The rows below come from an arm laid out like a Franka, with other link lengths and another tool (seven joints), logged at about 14 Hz.
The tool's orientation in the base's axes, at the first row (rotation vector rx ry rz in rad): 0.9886, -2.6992, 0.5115
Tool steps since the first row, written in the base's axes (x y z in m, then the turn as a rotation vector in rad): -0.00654, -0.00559, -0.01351, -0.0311, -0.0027, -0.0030; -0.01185, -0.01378, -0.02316, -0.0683, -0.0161, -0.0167; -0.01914, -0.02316, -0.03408, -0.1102, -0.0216, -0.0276; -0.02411, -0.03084, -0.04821, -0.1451, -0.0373, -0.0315; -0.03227, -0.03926, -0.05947, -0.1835, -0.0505, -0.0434; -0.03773, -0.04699, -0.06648, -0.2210, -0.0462, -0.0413; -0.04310, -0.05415, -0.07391, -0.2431, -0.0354, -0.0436
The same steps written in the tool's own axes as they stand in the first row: 0.00381, 0.00363, 0.01513, 0.0239, 0.0192, 0.0065; 0.00944, 0.00365, 0.02765, 0.0551, 0.0375, 0.0275; 0.01684, 0.00443, 0.04197, 0.0862, 0.0638, 0.0433; 0.02048, 0.00569, 0.05835, 0.1202, 0.0765, 0.0560; 0.02787, 0.00781, 0.07268, 0.1528, 0.0952, 0.0755; 0.03419, 0.00760, 0.08261, 0.1791, 0.1224, 0.0751; 0.03998, 0.00785, 0.09270, 0.1886, 0.1452, 0.0748
